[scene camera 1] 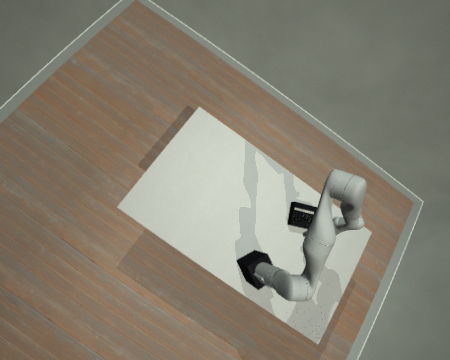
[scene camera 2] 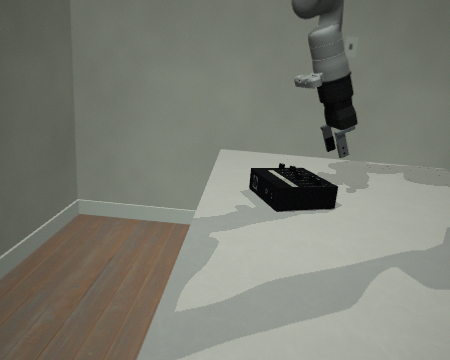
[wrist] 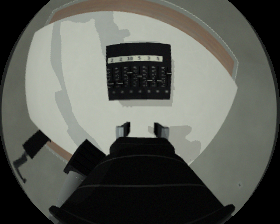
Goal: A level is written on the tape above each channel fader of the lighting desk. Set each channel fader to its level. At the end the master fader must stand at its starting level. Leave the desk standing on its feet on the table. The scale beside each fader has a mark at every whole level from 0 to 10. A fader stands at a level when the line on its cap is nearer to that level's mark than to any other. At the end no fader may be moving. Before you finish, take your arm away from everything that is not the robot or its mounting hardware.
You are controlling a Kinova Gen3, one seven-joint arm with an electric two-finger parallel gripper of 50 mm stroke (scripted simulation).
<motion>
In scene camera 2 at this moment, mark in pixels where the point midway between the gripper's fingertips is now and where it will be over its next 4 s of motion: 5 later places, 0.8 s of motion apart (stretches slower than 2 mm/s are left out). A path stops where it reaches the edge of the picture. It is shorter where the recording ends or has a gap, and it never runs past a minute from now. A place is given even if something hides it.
My gripper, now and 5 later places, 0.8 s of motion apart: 337,153; 300,125; 299,125; 300,131; 306,142; 312,153
</motion>
